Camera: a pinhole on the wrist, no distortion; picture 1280 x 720 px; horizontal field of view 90.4 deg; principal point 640.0 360.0 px. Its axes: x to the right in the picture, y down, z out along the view. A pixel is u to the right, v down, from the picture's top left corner.
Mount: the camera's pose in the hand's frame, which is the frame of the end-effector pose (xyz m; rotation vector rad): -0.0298 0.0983 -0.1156 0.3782 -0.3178 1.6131
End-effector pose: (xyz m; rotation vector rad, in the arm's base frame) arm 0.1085 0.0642 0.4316 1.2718 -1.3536 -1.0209
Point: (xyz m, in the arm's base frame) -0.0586 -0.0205 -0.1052
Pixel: 226.2 361.3
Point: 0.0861 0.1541 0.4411
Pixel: 601.8 649.2
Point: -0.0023 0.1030 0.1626
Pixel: 327.0 478.4
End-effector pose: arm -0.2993 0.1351 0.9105 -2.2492 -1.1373 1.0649
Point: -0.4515 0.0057 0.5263
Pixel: 1209.3 289.1
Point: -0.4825 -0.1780 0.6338
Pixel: outside the picture
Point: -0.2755 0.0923 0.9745
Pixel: 184.8 589.9
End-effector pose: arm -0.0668 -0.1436 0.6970 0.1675 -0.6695 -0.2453
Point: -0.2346 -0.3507 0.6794
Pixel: 266.6 510.0
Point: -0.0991 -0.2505 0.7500
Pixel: 388.1 241.0
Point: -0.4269 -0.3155 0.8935
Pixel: 606.0 483.0
